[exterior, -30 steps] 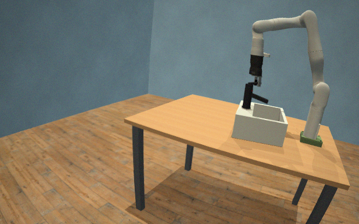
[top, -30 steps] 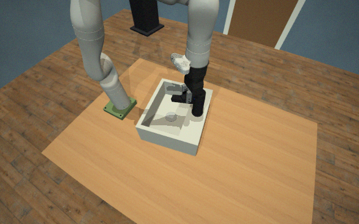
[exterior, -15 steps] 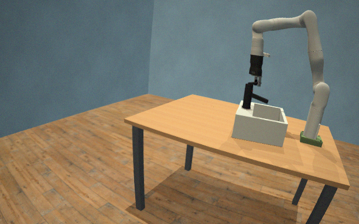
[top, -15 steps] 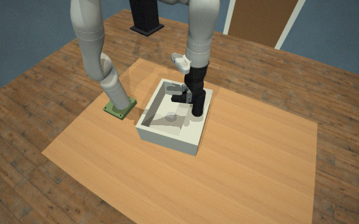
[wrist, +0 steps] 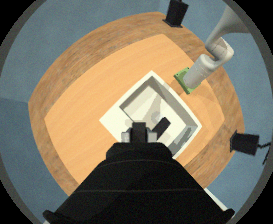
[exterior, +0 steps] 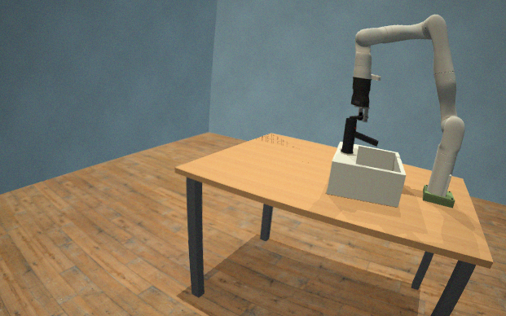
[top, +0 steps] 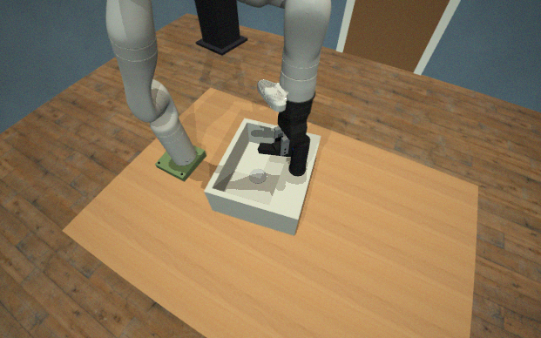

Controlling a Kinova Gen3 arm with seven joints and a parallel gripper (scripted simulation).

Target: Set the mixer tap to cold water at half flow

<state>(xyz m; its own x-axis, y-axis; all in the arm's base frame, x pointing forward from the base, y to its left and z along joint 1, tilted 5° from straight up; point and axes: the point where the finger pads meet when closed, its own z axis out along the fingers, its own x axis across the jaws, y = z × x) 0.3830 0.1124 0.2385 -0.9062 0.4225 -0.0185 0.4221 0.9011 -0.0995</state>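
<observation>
Now: hand 2 cm to the right of the lever and 1 cm short of it. The rest, counted from my hand: black mixer tap: 5 cm below, 4 cm to the left, 1 cm ahead; then white basin: 24 cm below, 8 cm behind, 2 cm to the left.
</observation>
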